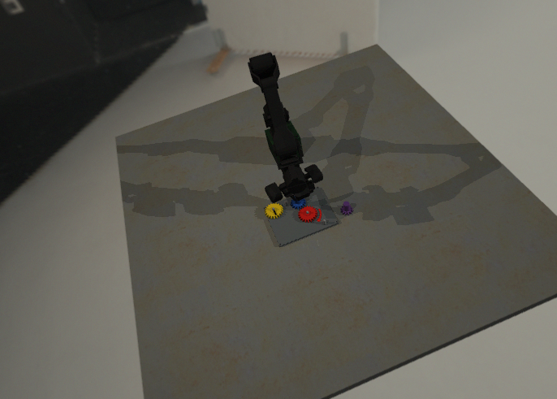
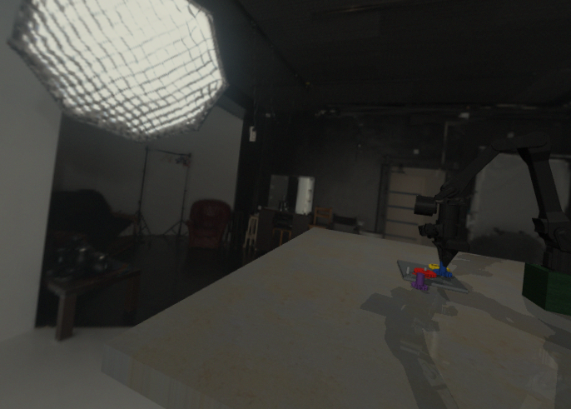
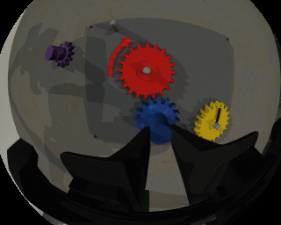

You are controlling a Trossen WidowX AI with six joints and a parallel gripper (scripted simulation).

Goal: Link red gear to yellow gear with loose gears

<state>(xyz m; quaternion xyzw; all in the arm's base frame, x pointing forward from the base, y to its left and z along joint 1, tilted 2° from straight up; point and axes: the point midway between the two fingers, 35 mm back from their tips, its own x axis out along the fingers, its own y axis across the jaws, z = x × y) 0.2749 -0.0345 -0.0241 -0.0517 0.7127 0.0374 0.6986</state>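
My gripper tip is now 1 cm above the blue gear. Round my gripper tip: red arrow (7 cm ahead, 5 cm to the left, 4 cm below); yellow gear (1 cm behind, 9 cm to the right, 3 cm below); red gear (5 cm ahead, 1 cm to the left, 3 cm below).
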